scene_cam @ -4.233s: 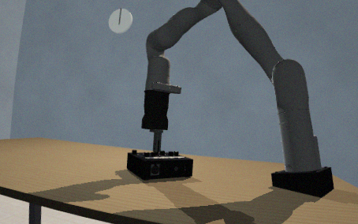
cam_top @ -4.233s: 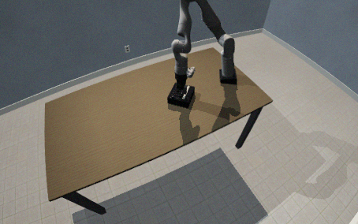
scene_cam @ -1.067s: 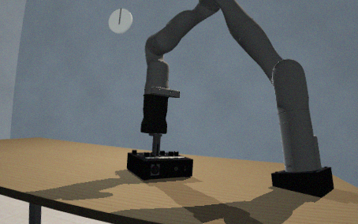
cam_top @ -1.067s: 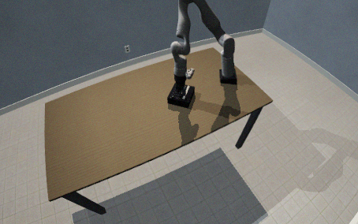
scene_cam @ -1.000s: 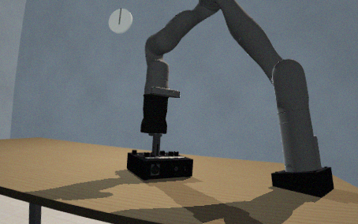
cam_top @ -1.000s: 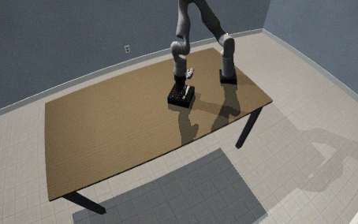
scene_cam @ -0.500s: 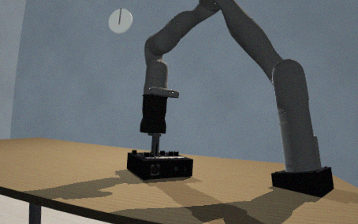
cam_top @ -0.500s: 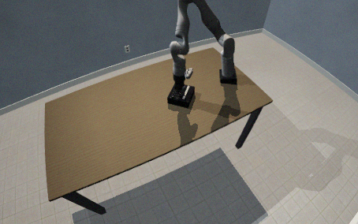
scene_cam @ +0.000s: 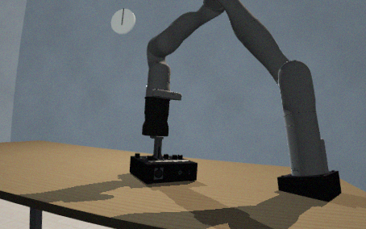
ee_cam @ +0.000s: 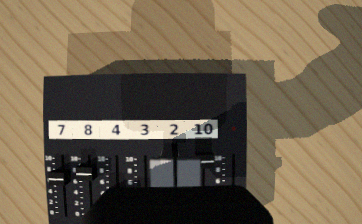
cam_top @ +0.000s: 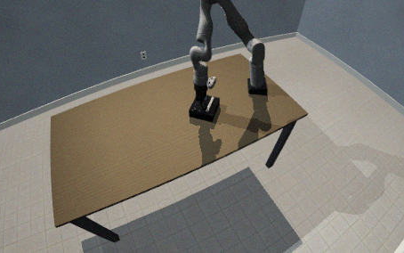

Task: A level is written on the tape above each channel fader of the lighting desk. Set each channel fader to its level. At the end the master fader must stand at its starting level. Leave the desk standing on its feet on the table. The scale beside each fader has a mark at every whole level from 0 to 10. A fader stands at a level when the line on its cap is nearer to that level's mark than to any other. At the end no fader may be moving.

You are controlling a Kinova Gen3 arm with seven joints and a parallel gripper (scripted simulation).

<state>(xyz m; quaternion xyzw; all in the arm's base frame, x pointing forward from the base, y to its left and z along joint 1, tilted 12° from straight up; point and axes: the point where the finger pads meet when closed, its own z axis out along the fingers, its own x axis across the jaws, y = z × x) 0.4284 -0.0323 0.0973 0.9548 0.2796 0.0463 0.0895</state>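
My gripper is now 6 cm short of the master fader cap, 2 cm to the left of it and 1 cm above it.
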